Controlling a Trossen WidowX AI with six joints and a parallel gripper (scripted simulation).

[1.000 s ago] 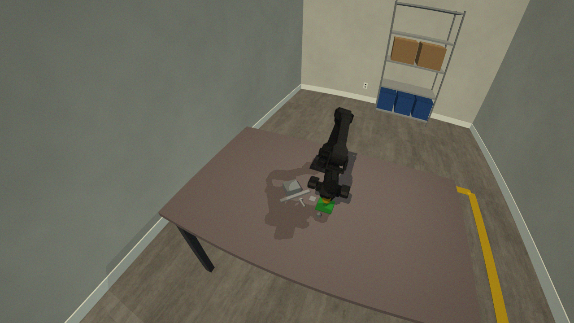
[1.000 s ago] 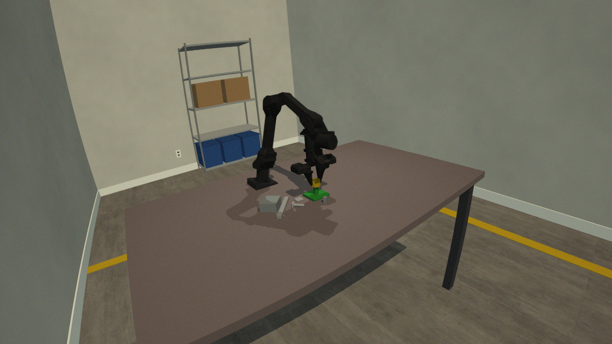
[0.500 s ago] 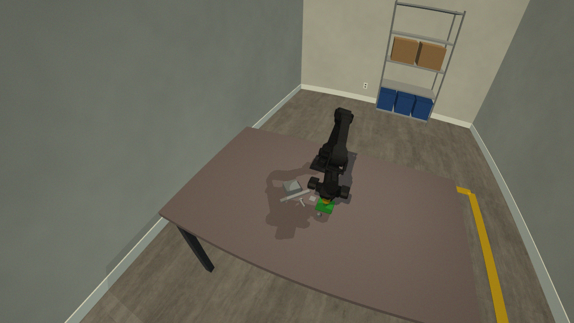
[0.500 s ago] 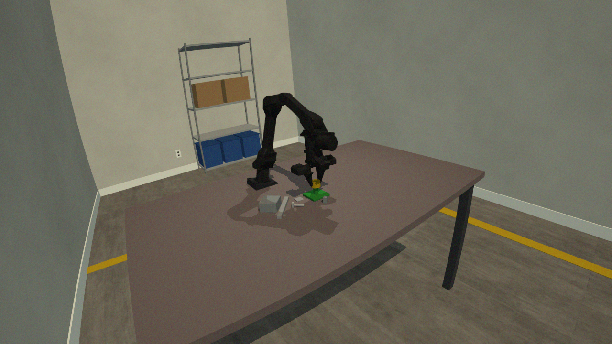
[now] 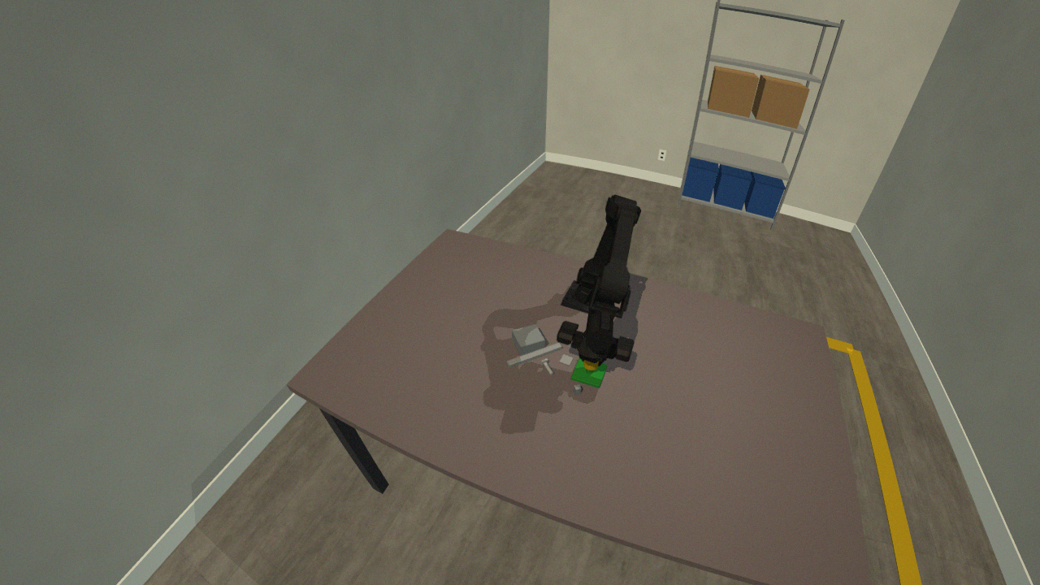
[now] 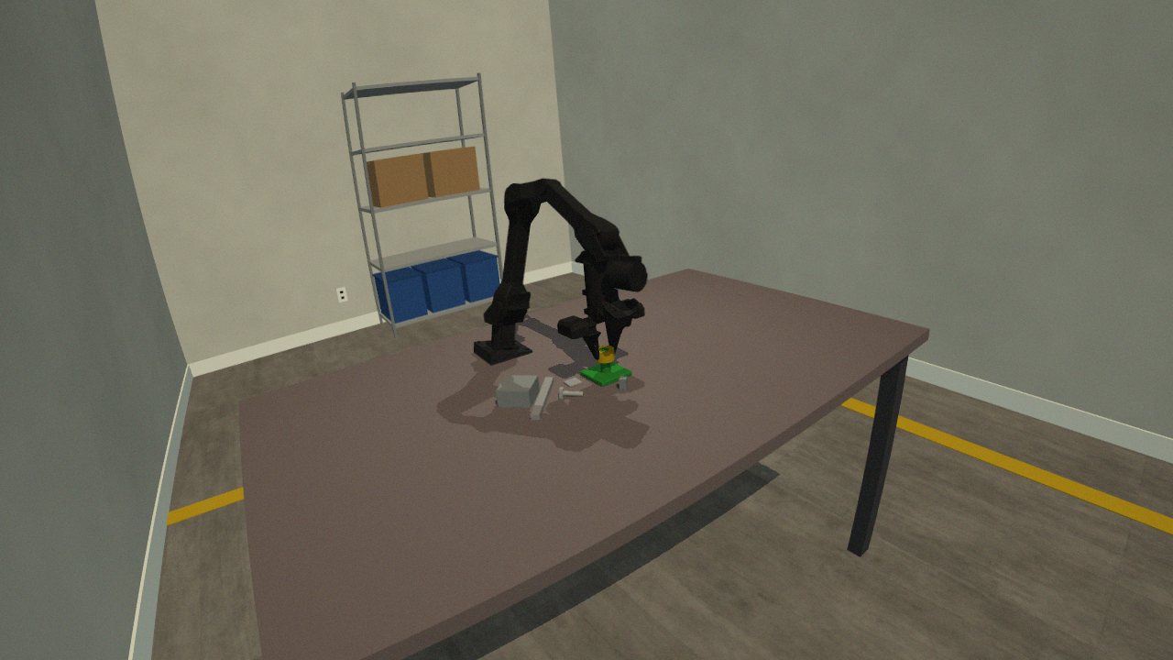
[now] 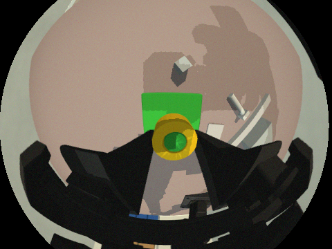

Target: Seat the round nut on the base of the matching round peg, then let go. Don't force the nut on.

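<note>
The small grey cube is 70 mm below my hand, 70 mm ahead of it and 10 mm to the right of it. From my hand the other things lie so: grey bar 160 mm to the right, 70 mm below; small flat plate 80 mm below, 70 mm to the right, 20 mm behind; bolt 110 mm to the right, 70 mm below, 30 mm ahead.
</note>
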